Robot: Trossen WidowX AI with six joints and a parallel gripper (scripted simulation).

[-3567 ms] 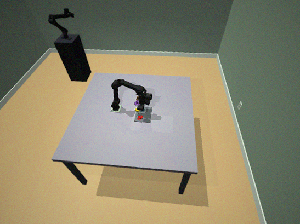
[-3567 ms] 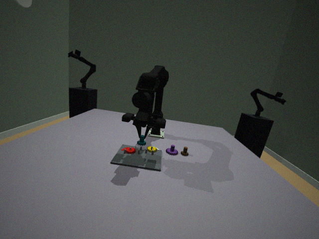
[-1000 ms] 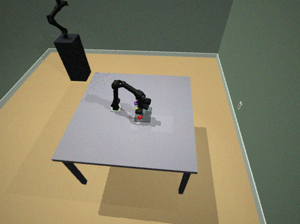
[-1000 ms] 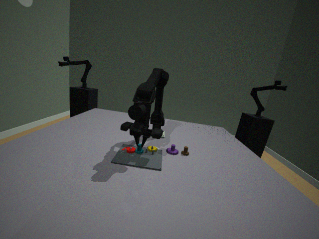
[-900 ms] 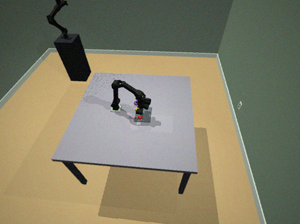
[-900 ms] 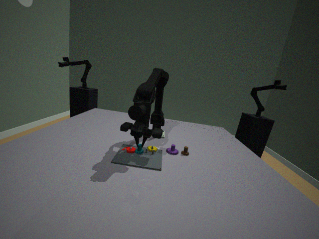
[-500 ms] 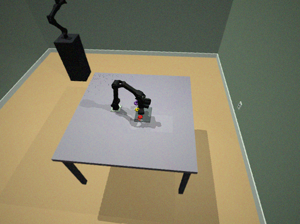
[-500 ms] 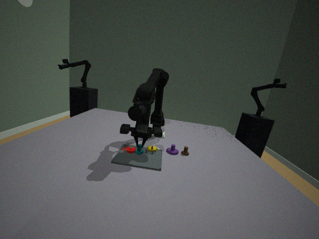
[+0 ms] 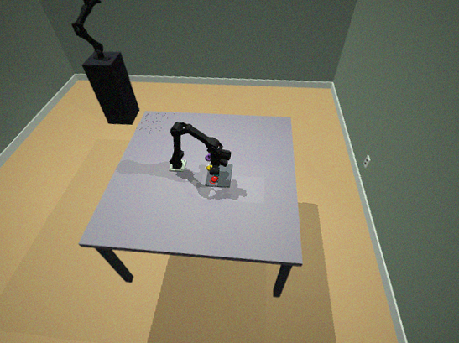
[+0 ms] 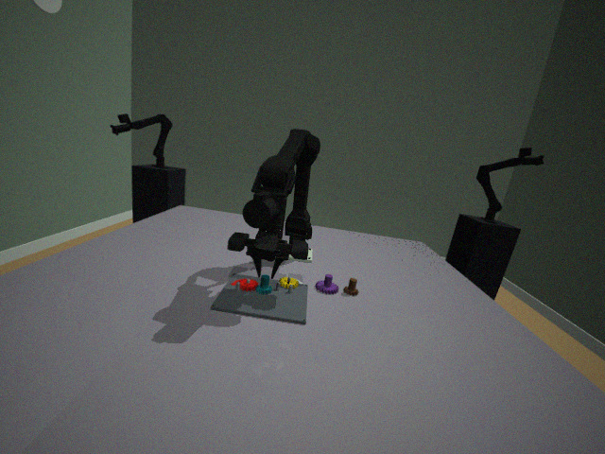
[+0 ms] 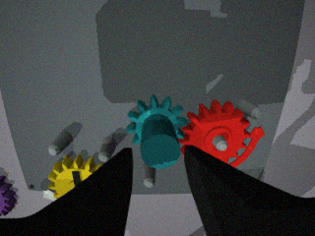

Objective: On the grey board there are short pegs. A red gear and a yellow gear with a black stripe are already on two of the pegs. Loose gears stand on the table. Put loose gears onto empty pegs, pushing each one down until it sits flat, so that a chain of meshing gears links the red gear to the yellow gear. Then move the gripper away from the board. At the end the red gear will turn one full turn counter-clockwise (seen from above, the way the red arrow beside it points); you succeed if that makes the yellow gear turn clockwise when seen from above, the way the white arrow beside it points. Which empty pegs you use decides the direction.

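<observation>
The teal gear lies 20 mm below my gripper tip. From my gripper tip the other things lie so: yellow gear (60 mm to the left, 50 mm behind, 30 mm below); white arrow (80 mm to the left, 80 mm behind, 40 mm below); red gear (40 mm to the right, 30 mm below).
</observation>
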